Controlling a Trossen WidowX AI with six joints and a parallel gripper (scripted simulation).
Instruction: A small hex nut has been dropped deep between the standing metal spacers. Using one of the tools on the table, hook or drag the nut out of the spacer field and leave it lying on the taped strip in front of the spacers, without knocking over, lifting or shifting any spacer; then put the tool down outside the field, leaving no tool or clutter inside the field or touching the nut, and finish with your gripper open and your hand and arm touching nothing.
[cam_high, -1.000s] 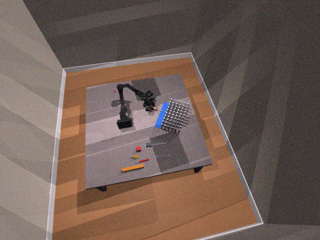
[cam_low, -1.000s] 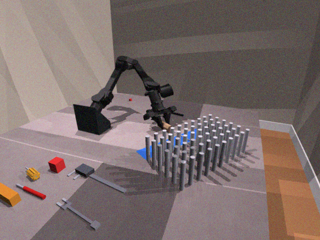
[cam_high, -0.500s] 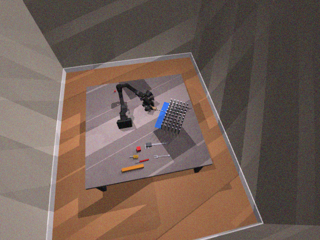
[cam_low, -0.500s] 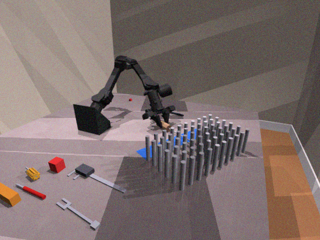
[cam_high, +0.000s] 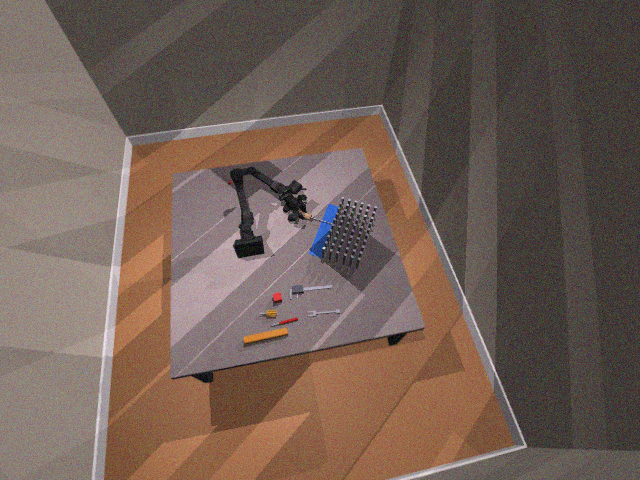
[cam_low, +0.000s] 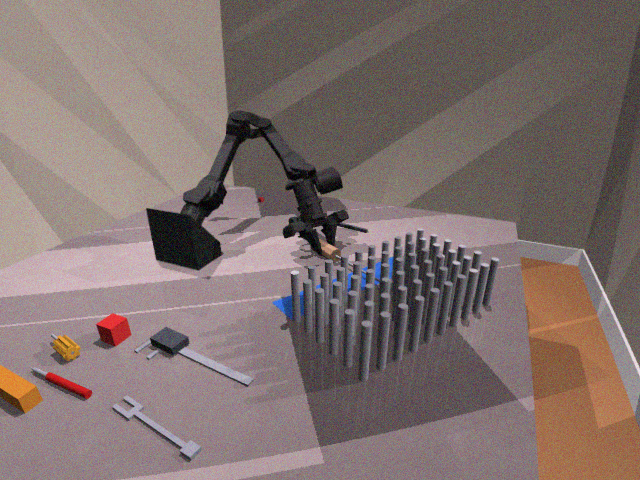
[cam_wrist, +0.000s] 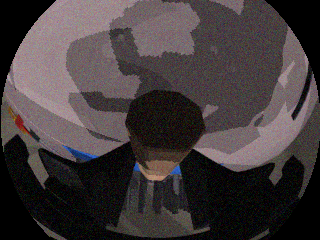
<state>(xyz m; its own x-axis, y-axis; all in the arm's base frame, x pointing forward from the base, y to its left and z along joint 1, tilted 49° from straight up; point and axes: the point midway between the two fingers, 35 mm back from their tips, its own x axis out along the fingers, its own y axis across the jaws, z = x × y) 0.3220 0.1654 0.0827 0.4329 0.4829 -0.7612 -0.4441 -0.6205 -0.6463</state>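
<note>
The brown-handled tool lies 90 mm ahead of my gripper tip and 40 mm to the right of it. The rest, counted from my gripper tip: grey hook tool (610 mm to the right, 30 mm ahead, 10 mm below); blue taped strip (110 mm ahead, 100 mm to the right, 10 mm below); red cube (500 mm to the right, 210 mm behind, 10 mm above).
</note>
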